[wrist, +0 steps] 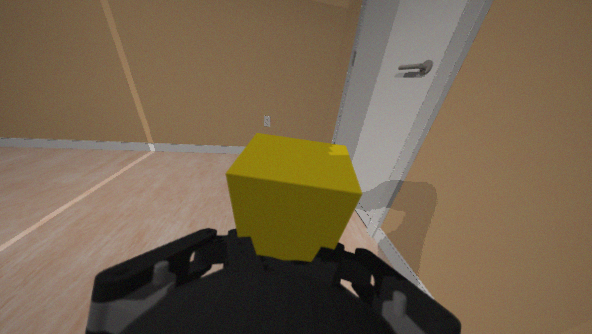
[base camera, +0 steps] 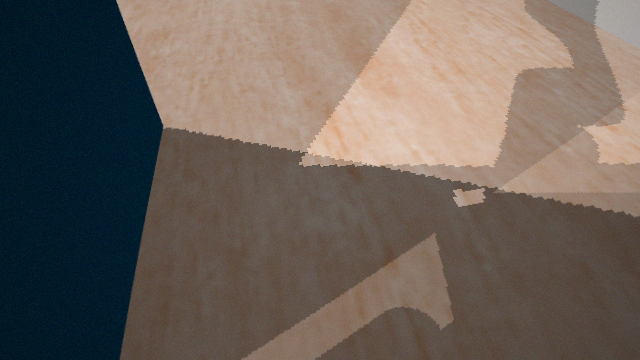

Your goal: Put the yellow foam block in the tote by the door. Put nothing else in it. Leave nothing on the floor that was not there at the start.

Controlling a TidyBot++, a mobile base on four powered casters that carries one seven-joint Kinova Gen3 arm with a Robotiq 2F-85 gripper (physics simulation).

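Frame: origin at the arm's base, x ahead, y left, z up, level; centimetres.
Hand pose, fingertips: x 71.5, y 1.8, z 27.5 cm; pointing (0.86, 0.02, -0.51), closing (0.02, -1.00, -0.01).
After its pixels a point has its place.
My gripper (wrist: pixel 287 232) {x 71.5, y 1.8, z 27.5 cm} is shut on the yellow foam block (wrist: pixel 295 200) {x 66.5, y 1.4, z 35.8 cm}, which sticks out beyond the fingertips in the wrist view. The lower end of the block is hidden between the black fingers. The door (wrist: pixel 400 100) {x 151.3, y -45.4, z 38.7 cm}, white with a lever handle, stands beyond the block to the upper right in the wrist view. The tote by the door does not show in the wrist view. In the base camera view the gripper and the block do not show.
A dark blue flat surface (base camera: pixel 65 175) {x 31.5, y 23.1, z -24.5 cm} fills the left edge of the base camera view, close by; what it belongs to cannot be told from this view. Shadows lie across the wood floor (base camera: pixel 300 225) {x 39.2, y 5.4, z -39.6 cm}. In the wrist view a tan wall (wrist: pixel 520 165) {x 103.4, y -58.8, z 27.6 cm} runs along the right, with a white baseboard.
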